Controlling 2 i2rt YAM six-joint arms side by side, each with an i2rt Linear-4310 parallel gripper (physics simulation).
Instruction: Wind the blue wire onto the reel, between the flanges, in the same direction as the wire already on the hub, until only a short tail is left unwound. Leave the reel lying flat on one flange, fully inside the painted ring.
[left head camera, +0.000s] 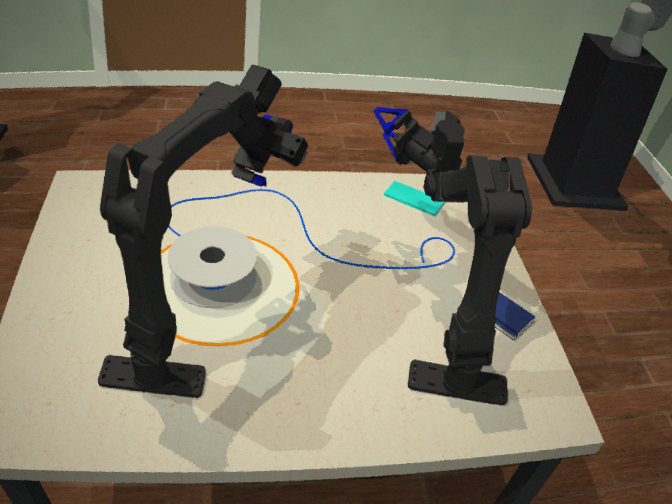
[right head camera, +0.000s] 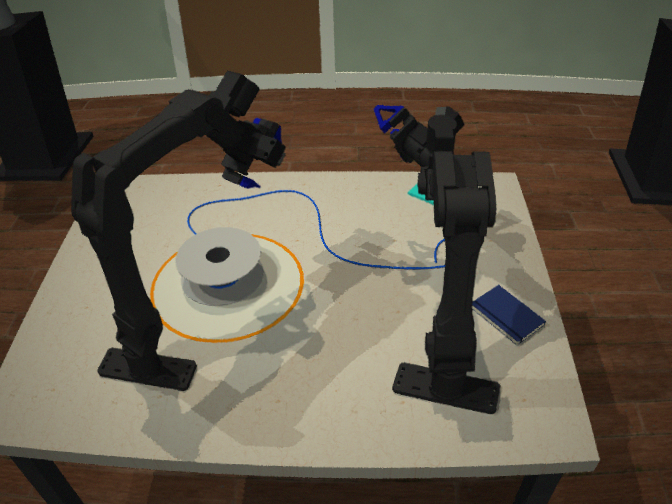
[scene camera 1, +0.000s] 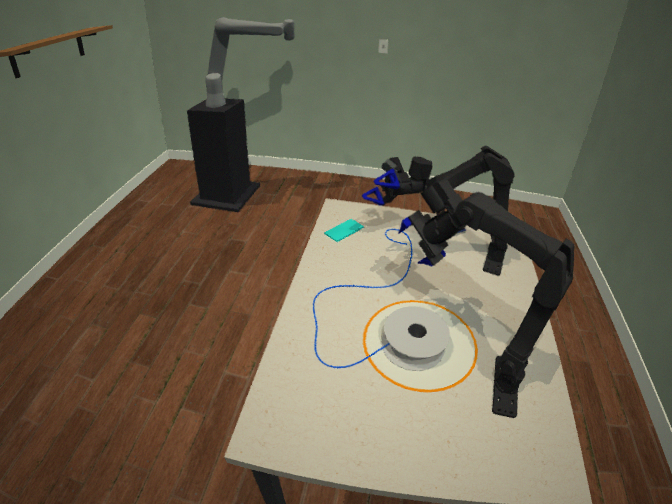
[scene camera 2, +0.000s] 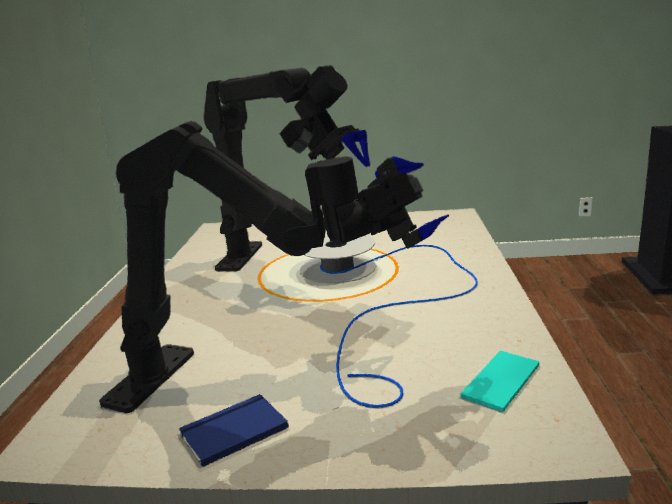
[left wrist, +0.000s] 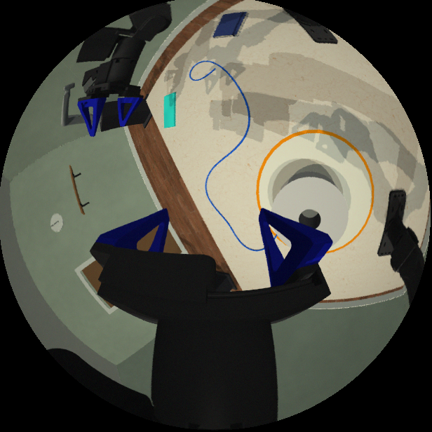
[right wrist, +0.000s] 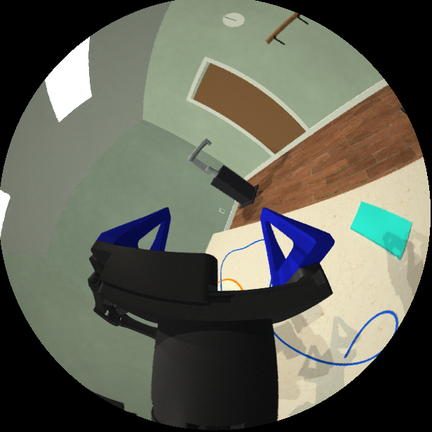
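Seen in the pictures: left gripper, between the fingertips: (left head camera: 274, 164) (right head camera: 269, 166) (scene camera 1: 409, 247); right gripper, between the fingertips: (left head camera: 380, 121) (right head camera: 384, 119) (scene camera 1: 368, 189) (scene camera 2: 434, 190); left arm's base, origin of its link: (left head camera: 152, 377) (right head camera: 146, 370) (scene camera 1: 505, 386) (scene camera 2: 239, 257); right arm's base, origin of its link: (left head camera: 457, 384) (right head camera: 446, 389) (scene camera 1: 494, 258) (scene camera 2: 150, 378).
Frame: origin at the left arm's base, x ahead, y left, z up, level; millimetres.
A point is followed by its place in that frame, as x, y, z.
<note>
The grey reel (left head camera: 233, 244) {330, -113, 65} (right head camera: 238, 244) {332, -109, 63} (scene camera 1: 401, 325) {338, -78, 64} (scene camera 2: 352, 250) {341, -125, 67} (left wrist: 325, 200) lies flat on one flange inside the orange ring (left head camera: 298, 287) {282, -263, 0} (right head camera: 302, 279) {305, -258, 0} (scene camera 1: 477, 349) {94, -112, 1} (scene camera 2: 397, 268) {441, -75, 0}. Some blue wire shows on its hub. The loose blue wire (left head camera: 379, 266) {370, -444, 4} (right head camera: 379, 266) {369, -424, 4} (scene camera 1: 352, 285) {534, -252, 4} (left wrist: 249, 117) (right wrist: 345, 364) leaves the reel, snakes over the table and ends in a small loop. My left gripper (scene camera 1: 412, 246) {368, -190, 256} (left wrist: 213, 213) is open and empty, above the table beyond the reel. My right gripper (scene camera 1: 370, 189) {546, -410, 284} (scene camera 2: 435, 190) {546, -410, 284} (right wrist: 215, 212) is open and empty, high near the far edge.
A teal block (left head camera: 413, 198) {648, -544, 8} (scene camera 1: 343, 230) {657, -538, 8} (scene camera 2: 500, 379) {654, -555, 8} (right wrist: 381, 227) lies near the table's far edge in the left head view. A navy notebook (left head camera: 512, 314) {241, -739, 12} (right head camera: 509, 313) {252, -716, 12} (scene camera 2: 234, 428) {262, -721, 12} lies at the right, beside the right arm. In scene camera 2 the two arms overlap, with the grippers near each other.
</note>
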